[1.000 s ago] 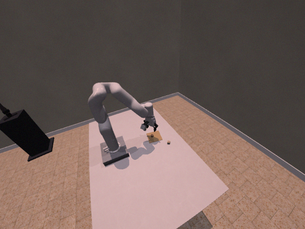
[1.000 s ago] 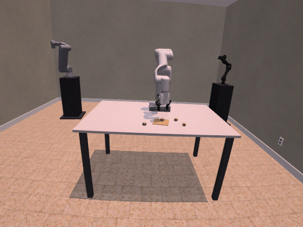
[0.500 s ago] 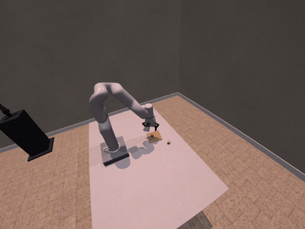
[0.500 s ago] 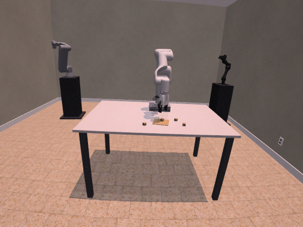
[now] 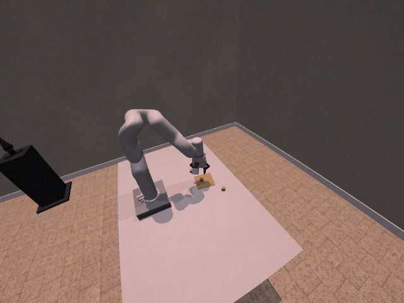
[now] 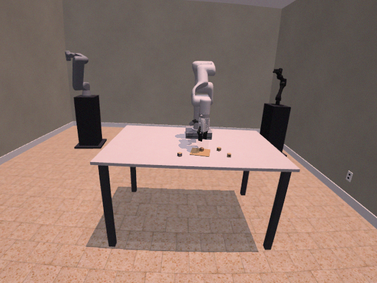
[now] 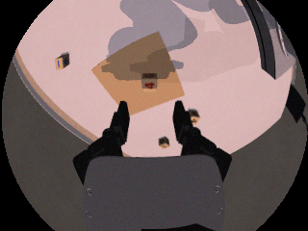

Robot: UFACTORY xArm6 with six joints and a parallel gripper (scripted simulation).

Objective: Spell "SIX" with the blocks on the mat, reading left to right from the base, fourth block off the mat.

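The tan mat lies 2 cm ahead of my hand, 1 cm to the right of it and 10 cm below it.
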